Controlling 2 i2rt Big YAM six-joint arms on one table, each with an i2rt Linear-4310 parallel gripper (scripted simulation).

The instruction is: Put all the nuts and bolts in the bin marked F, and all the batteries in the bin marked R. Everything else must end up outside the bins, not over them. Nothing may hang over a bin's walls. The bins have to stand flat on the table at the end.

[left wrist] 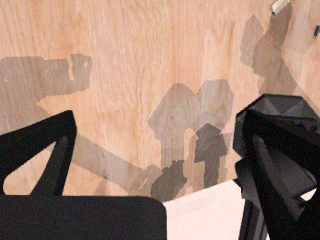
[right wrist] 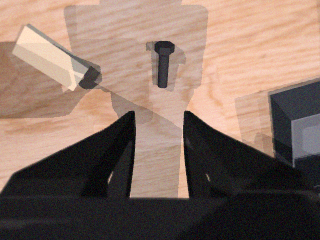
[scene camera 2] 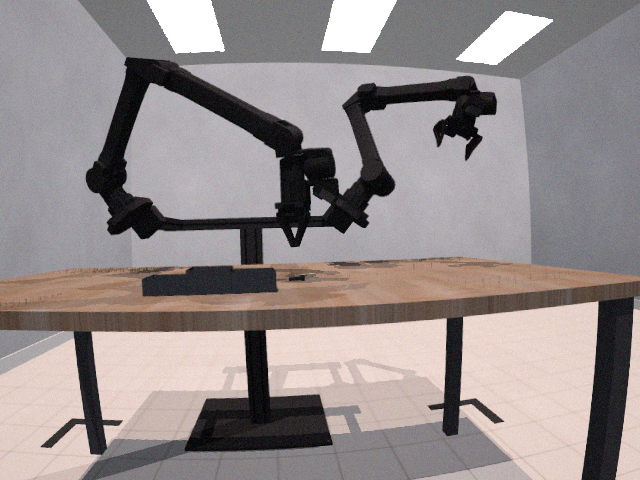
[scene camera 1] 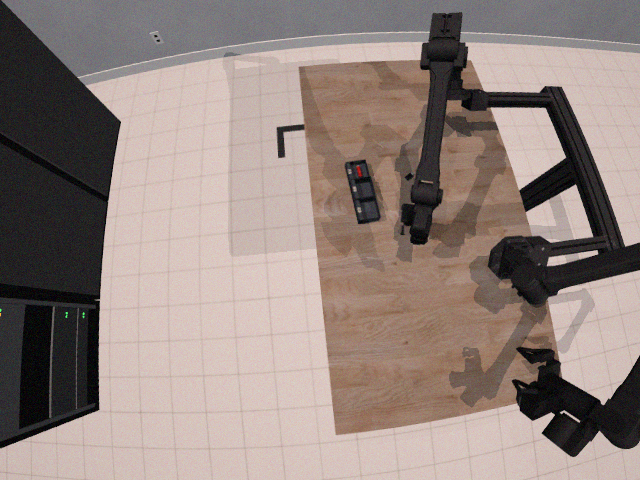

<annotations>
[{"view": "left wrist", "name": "my left gripper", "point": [159,119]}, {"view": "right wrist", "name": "my right gripper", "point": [159,120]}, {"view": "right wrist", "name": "beige block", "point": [34,47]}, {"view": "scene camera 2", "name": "my left gripper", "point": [452,153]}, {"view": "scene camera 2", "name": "my right gripper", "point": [295,246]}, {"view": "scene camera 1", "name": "my left gripper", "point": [515,364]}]
</annotations>
